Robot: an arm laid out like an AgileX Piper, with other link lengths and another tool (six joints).
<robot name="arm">
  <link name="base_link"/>
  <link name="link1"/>
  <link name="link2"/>
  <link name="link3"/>
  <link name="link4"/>
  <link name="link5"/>
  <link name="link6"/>
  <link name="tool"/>
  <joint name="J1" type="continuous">
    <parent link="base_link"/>
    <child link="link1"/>
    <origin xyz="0 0 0.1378" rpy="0 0 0"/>
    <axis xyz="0 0 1"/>
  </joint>
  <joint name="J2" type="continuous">
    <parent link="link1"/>
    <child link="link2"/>
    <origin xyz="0 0 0" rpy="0 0 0"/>
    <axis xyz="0 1 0"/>
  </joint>
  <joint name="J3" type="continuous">
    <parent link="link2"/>
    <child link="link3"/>
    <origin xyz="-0.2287 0 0.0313" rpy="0 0 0"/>
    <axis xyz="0 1 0"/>
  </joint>
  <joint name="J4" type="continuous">
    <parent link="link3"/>
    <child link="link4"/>
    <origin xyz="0.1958 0 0.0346" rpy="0 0 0"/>
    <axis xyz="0.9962 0 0.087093"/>
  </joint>
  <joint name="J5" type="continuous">
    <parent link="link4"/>
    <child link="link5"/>
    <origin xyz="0 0 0" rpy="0 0 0"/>
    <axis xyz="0 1 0"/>
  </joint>
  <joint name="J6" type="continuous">
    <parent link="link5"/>
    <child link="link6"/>
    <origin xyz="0.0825 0 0.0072" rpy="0 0 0"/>
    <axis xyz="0.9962 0 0.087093"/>
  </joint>
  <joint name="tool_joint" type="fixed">
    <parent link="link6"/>
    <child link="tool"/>
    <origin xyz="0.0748 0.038 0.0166" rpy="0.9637 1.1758 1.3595"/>
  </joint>
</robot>
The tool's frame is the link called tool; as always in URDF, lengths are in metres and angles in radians. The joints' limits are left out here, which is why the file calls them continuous.
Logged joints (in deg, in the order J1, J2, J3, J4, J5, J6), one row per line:
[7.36 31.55 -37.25 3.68 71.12 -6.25]
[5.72 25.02 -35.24 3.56 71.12 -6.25]
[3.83 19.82 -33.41 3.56 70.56 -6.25]
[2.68 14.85 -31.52 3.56 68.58 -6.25]
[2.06 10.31 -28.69 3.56 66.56 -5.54]
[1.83 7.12 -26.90 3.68 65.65 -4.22]
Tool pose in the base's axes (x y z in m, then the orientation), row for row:
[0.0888 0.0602 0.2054 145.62 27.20 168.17]
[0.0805 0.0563 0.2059 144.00 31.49 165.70]
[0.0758 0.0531 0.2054 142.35 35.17 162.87]
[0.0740 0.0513 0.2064 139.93 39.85 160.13]
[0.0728 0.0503 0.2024 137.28 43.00 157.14]
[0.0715 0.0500 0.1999 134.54 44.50 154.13]
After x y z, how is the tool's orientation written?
As angles about the fixed x, y, z axes (roll, pitch, yaw), in degrees.
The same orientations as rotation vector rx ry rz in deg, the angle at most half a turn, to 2 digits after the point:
[4.14 144.97 40.90]
[4.69 140.21 40.14]
[5.70 135.97 39.23]
[5.49 130.79 38.50]
[5.92 126.84 38.31]
[6.96 124.16 38.82]

